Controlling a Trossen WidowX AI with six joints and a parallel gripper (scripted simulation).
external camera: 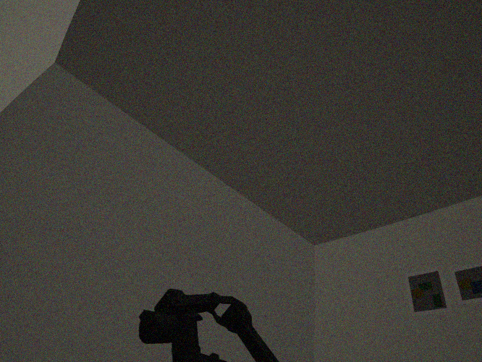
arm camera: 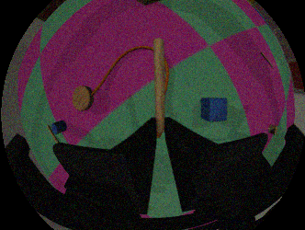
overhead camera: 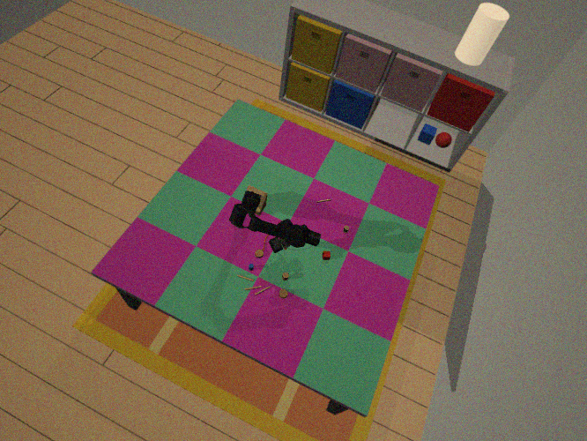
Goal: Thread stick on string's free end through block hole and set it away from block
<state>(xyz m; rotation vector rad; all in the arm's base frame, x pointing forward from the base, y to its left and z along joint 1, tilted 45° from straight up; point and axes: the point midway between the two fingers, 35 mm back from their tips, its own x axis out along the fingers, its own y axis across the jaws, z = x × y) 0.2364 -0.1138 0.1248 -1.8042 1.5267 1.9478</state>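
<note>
The blue cube lies 7 cm to the left of my gripper tip, 5 cm ahead of it and 4 cm below it. From my gripper tip the other things lie so: thin wooden stick: 1 cm to the left, 1 cm behind, 1 cm above; round wooden button: 10 cm behind, 7 cm to the right, 5 cm below; red cube: 20 cm ahead, 4 cm to the left, 4 cm below.
</note>
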